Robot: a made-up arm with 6 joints. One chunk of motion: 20 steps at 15 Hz.
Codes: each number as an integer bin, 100 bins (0 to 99) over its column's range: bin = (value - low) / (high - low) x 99, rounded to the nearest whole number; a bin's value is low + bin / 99 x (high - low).
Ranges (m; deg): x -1.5..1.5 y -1.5..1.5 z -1.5..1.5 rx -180..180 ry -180..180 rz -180..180
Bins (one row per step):
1: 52 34 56 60 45 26
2: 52 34 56 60 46 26
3: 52 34 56 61 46 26
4: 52 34 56 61 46 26
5: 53 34 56 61 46 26
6: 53 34 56 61 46 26
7: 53 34 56 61 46 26
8: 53 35 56 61 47 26
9: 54 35 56 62 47 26
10: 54 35 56 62 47 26
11: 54 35 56 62 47 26
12: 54 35 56 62 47 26
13: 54 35 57 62 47 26
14: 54 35 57 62 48 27
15: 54 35 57 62 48 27
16: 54 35 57 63 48 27
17: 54 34 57 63 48 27
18: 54 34 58 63 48 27
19: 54 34 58 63 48 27
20: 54 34 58 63 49 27
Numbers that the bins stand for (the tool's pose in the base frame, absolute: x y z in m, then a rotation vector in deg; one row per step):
1: 0.0758 -0.4697 0.1970 38.18 -16.36 -85.45
2: 0.0758 -0.4697 0.1970 38.18 -12.73 -85.45
3: 0.0758 -0.4697 0.1970 41.82 -12.73 -85.45
4: 0.0758 -0.4697 0.1970 41.82 -12.73 -85.45
5: 0.1061 -0.4697 0.1970 41.82 -12.73 -85.45
6: 0.1061 -0.4697 0.1970 41.82 -12.73 -85.45
7: 0.1061 -0.4697 0.1970 41.82 -12.73 -85.45
8: 0.1061 -0.4394 0.1970 41.82 -9.09 -85.45
9: 0.1364 -0.4394 0.1970 45.45 -9.09 -85.45
10: 0.1364 -0.4394 0.1970 45.45 -9.09 -85.45
11: 0.1364 -0.4394 0.1970 45.45 -9.09 -85.45
12: 0.1364 -0.4394 0.1970 45.45 -9.09 -85.45
13: 0.1364 -0.4394 0.2273 45.45 -9.09 -85.45
14: 0.1364 -0.4394 0.2273 45.45 -5.45 -81.82
15: 0.1364 -0.4394 0.2273 45.45 -5.45 -81.82
16: 0.1364 -0.4394 0.2273 49.09 -5.45 -81.82
17: 0.1364 -0.4697 0.2273 49.09 -5.45 -81.82
18: 0.1364 -0.4697 0.2576 49.09 -5.45 -81.82
19: 0.1364 -0.4697 0.2576 49.09 -5.45 -81.82
20: 0.1364 -0.4697 0.2576 49.09 -1.82 -81.82

